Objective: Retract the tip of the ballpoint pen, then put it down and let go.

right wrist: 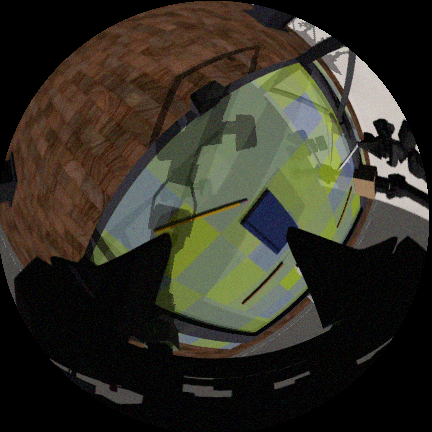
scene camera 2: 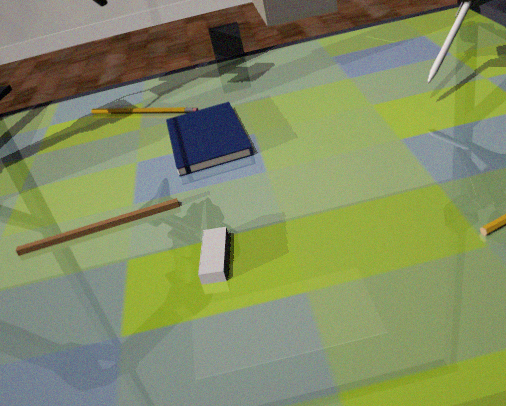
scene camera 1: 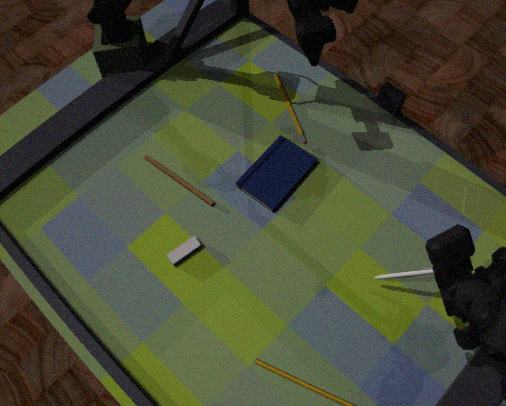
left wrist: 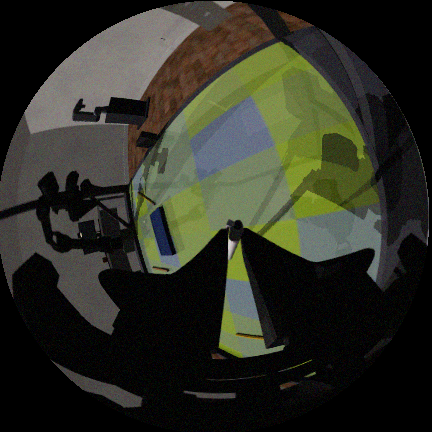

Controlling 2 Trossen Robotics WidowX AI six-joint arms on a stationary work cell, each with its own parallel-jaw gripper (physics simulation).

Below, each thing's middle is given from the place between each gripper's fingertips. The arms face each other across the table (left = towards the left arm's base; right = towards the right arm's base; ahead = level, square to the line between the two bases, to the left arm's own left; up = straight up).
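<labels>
The blue notebook [scene camera 2: 213, 136] is 140 mm ahead of my right hand, 110 mm to the left of it and 160 mm below it. Counting from my right hand still, I find the white eraser [scene camera 2: 213, 263] 160 mm below, 160 mm to the left and 360 mm ahead of it, while the brown stick [scene camera 2: 171, 204] is 20 mm to the left of that hand, 300 mm ahead of it and 160 mm below it.
From my left hand, the blue notebook is 8 cm ahead, 33 cm to the right and 9 cm below. The white eraser is 9 cm below my left hand, 28 cm to the right of it and 31 cm ahead of it, and the brown stick is 25 cm ahead of that same hand, 9 cm below it and 42 cm to the right of it. Going by their middles, of the things named here the notebook is the nearest to my left hand and the stick is the farthest from it.
</labels>
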